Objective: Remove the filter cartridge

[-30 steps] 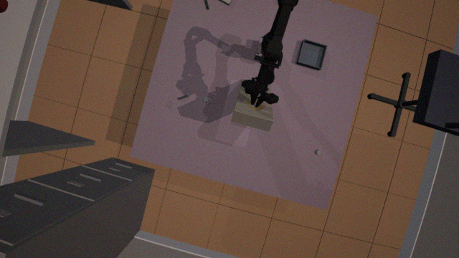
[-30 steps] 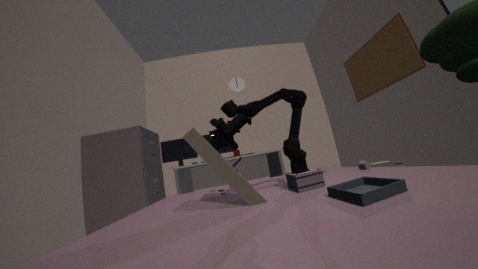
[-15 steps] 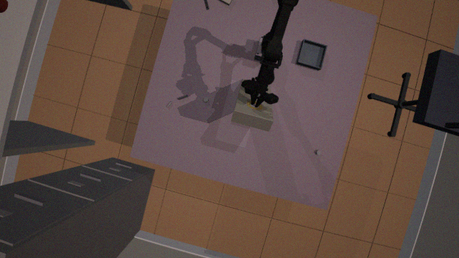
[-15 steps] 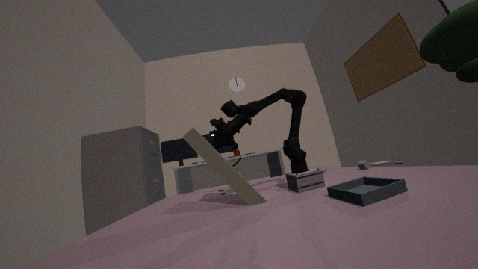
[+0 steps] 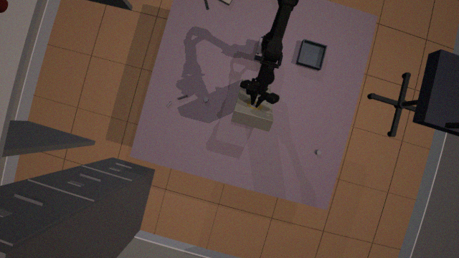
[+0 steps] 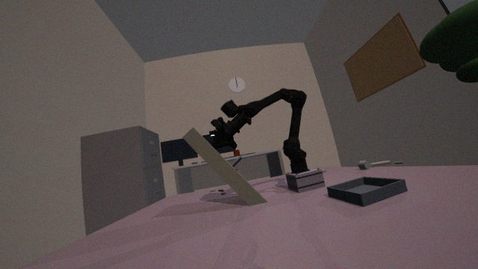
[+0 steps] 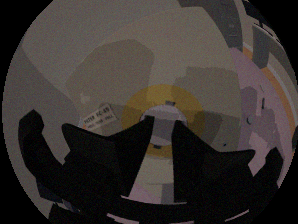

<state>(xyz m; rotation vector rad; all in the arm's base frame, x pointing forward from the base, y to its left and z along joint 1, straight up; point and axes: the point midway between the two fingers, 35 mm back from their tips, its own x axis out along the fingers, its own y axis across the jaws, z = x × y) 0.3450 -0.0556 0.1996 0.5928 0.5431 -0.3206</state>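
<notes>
The round filter cartridge is 10 mm below my gripper tip and 10 mm ahead of it. From my gripper tip the other things lie so: grey tray: 400 mm behind, 350 mm to the left, 240 mm below; service panel: 80 mm below, 40 mm behind, 10 mm to the left.
</notes>
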